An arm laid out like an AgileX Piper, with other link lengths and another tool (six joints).
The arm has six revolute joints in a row. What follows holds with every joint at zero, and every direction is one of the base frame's.
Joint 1 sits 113.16 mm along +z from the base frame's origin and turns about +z.
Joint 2 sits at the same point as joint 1 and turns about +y.
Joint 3 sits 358.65 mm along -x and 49.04 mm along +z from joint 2 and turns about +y.
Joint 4 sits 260.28 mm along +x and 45.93 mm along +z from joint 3 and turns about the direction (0.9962, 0, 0.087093).
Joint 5 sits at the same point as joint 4 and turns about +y.
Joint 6 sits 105.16 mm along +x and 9.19 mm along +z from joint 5 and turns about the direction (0.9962, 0, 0.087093).
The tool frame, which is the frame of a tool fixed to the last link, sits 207.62 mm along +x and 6 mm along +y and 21 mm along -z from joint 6; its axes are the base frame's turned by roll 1.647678, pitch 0.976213 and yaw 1.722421 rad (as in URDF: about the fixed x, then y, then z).
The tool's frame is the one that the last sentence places.
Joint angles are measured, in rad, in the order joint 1, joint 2, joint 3, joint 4, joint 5, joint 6. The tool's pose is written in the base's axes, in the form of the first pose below.
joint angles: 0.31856, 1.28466, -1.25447, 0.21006, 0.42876, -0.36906
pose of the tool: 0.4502 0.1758 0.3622 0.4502 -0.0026 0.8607 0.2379
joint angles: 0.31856, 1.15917, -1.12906, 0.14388, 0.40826, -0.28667
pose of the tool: 0.4134 0.1549 0.3569 0.4587 0.0151 0.8564 0.2363
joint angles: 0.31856, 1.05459, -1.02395, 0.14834, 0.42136, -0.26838
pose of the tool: 0.3769 0.1449 0.3409 0.4503 0.0230 0.8592 0.2419
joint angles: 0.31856, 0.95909, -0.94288, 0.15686, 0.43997, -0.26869
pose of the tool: 0.3452 0.1367 0.3294 0.4471 0.0237 0.8599 0.2454
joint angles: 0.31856, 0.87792, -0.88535, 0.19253, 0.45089, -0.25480
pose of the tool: 0.3193 0.1355 0.3256 0.4447 0.0352 0.8544 0.2666
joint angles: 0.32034, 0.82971, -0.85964, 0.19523, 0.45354, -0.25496
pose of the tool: 0.3066 0.1326 0.3274 0.4519 0.0336 0.8492 0.2712
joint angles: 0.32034, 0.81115, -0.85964, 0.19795, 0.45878, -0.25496
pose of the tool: 0.3019 0.1318 0.3322 0.4567 0.0329 0.8456 0.2745
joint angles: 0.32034, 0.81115, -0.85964, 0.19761, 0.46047, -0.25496
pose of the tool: 0.3016 0.1317 0.3317 0.4560 0.0328 0.8461 0.2742
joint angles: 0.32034, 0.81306, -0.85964, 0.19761, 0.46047, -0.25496
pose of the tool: 0.3020 0.1319 0.3311 0.4553 0.0329 0.8465 0.2739
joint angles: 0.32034, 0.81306, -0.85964, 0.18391, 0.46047, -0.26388
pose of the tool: 0.3029 0.1293 0.3307 0.4587 0.0268 0.8476 0.2655
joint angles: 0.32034, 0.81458, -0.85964, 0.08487, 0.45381, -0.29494
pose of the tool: 0.3102 0.1123 0.3302 0.4797 -0.0049 0.8509 0.2143
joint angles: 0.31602, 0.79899, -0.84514, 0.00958, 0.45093, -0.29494
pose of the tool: 0.3108 0.0975 0.3281 0.4922 -0.0184 0.8512 0.1810
